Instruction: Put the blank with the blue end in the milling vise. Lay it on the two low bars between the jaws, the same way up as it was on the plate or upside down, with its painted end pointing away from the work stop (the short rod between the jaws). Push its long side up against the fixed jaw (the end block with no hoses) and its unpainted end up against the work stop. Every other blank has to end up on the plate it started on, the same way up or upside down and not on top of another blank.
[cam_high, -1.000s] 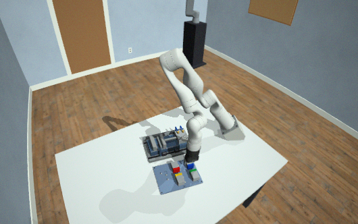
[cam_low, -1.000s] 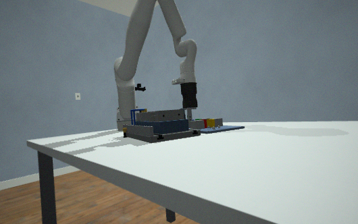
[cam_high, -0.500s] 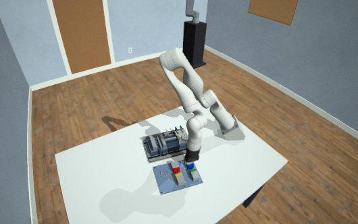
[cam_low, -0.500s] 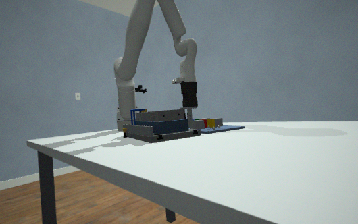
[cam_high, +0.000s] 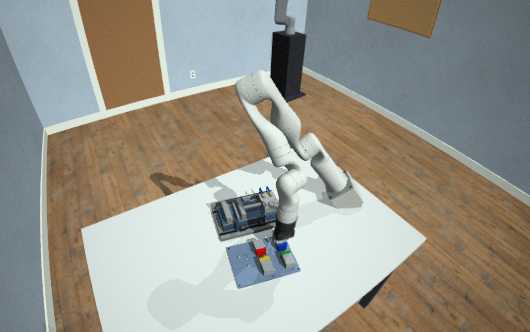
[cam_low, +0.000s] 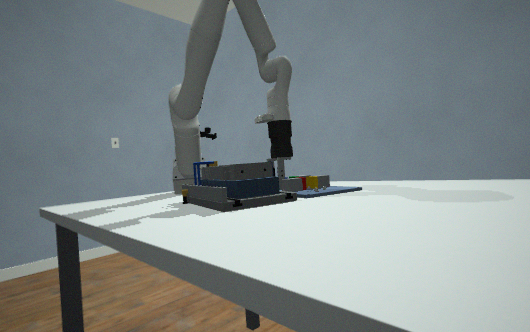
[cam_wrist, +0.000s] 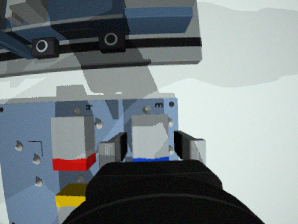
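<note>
Now: hand 4 cm above the blue-ended blank. From my hand the other things lie so: red-ended blank (8 cm ahead, 4 cm to the right, 4 cm below); then blue plate (10 cm ahead, 6 cm below); then green-ended blank (8 cm to the left, 4 cm below, 4 cm ahead).
</note>
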